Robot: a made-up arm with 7 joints. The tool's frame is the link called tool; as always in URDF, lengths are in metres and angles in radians. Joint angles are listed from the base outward. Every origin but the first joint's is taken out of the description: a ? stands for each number. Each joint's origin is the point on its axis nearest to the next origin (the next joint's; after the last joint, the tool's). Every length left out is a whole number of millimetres.
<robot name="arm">
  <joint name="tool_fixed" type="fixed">
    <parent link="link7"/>
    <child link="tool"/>
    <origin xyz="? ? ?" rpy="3.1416 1.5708 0"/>
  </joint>
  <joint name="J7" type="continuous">
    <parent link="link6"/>
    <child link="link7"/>
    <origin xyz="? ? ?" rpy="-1.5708 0 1.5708"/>
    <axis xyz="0 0 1"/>
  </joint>
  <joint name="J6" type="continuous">
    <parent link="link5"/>
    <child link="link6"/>
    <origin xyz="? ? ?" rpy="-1.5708 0 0"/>
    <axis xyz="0 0 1"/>
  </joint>
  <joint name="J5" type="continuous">
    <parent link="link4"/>
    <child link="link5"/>
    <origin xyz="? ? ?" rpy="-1.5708 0 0"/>
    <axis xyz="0 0 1"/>
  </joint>
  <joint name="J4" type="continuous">
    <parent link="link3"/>
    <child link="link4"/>
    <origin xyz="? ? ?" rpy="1.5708 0 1.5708"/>
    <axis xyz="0 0 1"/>
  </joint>
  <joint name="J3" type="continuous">
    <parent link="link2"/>
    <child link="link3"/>
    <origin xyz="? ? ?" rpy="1.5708 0 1.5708"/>
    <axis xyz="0 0 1"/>
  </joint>
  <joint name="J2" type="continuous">
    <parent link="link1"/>
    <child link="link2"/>
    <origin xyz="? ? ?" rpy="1.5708 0 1.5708"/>
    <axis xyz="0 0 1"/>
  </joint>
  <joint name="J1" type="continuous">
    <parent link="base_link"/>
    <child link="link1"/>
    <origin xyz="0 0.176 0" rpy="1.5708 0 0"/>
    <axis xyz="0 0 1"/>
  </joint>
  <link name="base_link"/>
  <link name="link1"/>
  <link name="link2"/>
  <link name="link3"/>
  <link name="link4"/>
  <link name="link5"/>
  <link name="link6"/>
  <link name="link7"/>
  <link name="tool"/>
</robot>
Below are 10 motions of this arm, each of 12 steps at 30 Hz.
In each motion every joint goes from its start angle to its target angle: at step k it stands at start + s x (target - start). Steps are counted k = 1, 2, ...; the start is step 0. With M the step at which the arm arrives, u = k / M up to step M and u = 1 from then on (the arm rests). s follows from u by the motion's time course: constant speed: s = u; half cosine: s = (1 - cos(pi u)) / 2; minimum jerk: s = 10 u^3 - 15 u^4 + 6 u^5.
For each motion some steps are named. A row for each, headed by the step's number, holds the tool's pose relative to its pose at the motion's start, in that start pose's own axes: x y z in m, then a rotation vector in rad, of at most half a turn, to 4 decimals.
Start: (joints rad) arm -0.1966 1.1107 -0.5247 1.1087 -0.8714 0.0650 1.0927
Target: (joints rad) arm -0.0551 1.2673 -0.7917 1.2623 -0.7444 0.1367 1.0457
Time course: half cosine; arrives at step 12
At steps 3, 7, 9, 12:
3: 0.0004 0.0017 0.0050 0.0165 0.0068 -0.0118
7: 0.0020 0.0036 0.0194 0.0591 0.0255 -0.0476
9: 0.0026 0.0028 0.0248 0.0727 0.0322 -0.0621
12: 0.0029 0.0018 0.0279 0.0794 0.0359 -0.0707

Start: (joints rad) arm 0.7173 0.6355 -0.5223 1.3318 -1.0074 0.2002 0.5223
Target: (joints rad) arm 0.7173 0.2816 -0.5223 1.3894 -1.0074 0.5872 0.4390
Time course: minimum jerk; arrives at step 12
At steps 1, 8, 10, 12:
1: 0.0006 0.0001 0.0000 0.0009 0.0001 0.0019
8: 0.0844 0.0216 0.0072 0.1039 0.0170 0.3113
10: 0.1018 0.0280 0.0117 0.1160 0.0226 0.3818
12: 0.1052 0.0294 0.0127 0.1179 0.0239 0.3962

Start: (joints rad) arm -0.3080 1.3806 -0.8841 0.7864 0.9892 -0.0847 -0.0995
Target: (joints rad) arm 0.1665 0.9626 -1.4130 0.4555 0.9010 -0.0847 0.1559
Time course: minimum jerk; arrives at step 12
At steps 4, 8, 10, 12:
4: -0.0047 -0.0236 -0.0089 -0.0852 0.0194 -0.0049
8: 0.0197 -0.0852 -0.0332 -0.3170 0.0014 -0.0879
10: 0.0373 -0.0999 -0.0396 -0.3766 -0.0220 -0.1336
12: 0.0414 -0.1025 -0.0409 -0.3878 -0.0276 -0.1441

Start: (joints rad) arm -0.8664 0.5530 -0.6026 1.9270 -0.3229 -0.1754 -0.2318
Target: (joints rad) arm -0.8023 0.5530 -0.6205 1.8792 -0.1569 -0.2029 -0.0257
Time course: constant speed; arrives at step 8
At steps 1, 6, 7, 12:
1: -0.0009 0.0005 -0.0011 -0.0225 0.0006 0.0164
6: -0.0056 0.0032 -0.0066 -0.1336 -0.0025 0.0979
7: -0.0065 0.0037 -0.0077 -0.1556 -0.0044 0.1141
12: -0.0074 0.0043 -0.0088 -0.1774 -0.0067 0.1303

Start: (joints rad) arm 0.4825 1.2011 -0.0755 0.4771 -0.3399 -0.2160 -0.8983
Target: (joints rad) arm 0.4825 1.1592 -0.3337 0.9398 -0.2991 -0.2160 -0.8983
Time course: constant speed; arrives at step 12
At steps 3, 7, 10, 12:
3: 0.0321 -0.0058 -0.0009 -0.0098 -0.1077 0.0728
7: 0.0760 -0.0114 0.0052 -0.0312 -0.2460 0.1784
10: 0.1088 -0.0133 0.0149 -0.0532 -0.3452 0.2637
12: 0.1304 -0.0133 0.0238 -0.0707 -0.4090 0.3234

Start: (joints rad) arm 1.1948 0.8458 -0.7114 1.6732 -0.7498 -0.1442 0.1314
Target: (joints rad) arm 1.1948 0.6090 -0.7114 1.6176 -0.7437 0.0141 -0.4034
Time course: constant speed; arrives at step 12
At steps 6, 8, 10, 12:
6: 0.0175 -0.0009 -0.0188 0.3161 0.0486 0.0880
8: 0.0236 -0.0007 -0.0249 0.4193 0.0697 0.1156
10: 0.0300 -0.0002 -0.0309 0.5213 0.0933 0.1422
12: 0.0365 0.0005 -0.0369 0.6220 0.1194 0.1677

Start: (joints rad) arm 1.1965 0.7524 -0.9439 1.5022 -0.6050 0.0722 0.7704
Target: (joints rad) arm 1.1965 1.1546 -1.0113 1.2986 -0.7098 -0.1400 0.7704
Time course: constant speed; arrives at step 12
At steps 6, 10, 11, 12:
6: -0.0701 -0.0393 0.0147 -0.1697 0.1914 -0.0564
10: -0.1150 -0.0661 0.0374 -0.2943 0.3114 -0.0829
11: -0.1257 -0.0728 0.0447 -0.3267 0.3404 -0.0879
12: -0.1362 -0.0794 0.0526 -0.3596 0.3689 -0.0921

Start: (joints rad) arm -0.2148 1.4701 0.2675 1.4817 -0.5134 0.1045 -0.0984
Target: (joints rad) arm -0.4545 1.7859 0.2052 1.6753 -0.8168 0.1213 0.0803
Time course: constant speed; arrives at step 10
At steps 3, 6, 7, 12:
3: 0.0196 0.0067 -0.0019 -0.0634 -0.1200 -0.1828
6: 0.0416 0.0104 -0.0020 -0.1178 -0.2403 -0.3639
7: 0.0493 0.0110 -0.0015 -0.1336 -0.2804 -0.4237
12: 0.0731 0.0108 0.0019 -0.1724 -0.4013 -0.6012

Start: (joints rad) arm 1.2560 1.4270 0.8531 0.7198 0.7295 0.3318 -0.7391
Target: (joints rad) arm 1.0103 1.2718 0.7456 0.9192 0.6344 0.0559 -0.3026
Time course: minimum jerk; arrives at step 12
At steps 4, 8, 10, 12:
4: -0.0146 -0.0093 0.0085 -0.1240 -0.0697 -0.0421
8: -0.0598 -0.0274 0.0332 -0.4949 -0.2272 -0.1748
10: -0.0745 -0.0304 0.0410 -0.6131 -0.2640 -0.2177
12: -0.0775 -0.0309 0.0426 -0.6374 -0.2709 -0.2266

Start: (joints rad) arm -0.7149 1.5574 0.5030 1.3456 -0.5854 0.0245 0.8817
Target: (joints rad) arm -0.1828 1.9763 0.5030 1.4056 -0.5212 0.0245 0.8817
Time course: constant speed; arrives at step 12
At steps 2, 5, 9, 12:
2: -0.0102 0.0285 0.0274 0.1074 0.0341 -0.0025
5: -0.0259 0.0633 0.0750 0.2634 0.0950 -0.0055
9: -0.0453 0.0937 0.1474 0.4598 0.1943 -0.0077
12: -0.0574 0.1040 0.2056 0.5972 0.2820 -0.0074

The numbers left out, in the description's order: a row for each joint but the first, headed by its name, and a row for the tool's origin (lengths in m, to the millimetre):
tool: 0 0 0
J7: 0 0 0
J6: 0 0 0
J5: 0 -0.255 0
J4: 0 0 0
J3: -0.208 0 0
J2: 0 0 0

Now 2 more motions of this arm.
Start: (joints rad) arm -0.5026 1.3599 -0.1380 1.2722 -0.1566 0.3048 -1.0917
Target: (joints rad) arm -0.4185 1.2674 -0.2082 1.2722 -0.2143 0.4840 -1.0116
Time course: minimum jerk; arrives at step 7
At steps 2, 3, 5, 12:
2: 0.0021 -0.0016 0.0025 -0.0143 0.0132 -0.0169
3: 0.0056 -0.0040 0.0062 -0.0364 0.0335 -0.0423
5: 0.0144 -0.0091 0.0140 -0.0843 0.0774 -0.0950
12: 0.0173 -0.0105 0.0162 -0.0985 0.0902 -0.1098

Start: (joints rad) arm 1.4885 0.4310 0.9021 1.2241 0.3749 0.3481 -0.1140
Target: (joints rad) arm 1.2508 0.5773 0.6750 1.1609 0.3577 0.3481 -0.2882
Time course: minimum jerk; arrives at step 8
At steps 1, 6, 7, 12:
1: -0.0003 0.0001 -0.0001 0.0022 0.0017 -0.0068
6: -0.0255 0.0105 -0.0015 0.1247 0.0853 -0.3934
7: -0.0285 0.0122 -0.0014 0.1367 0.0921 -0.4331
12: -0.0291 0.0126 -0.0013 0.1389 0.0933 -0.4404

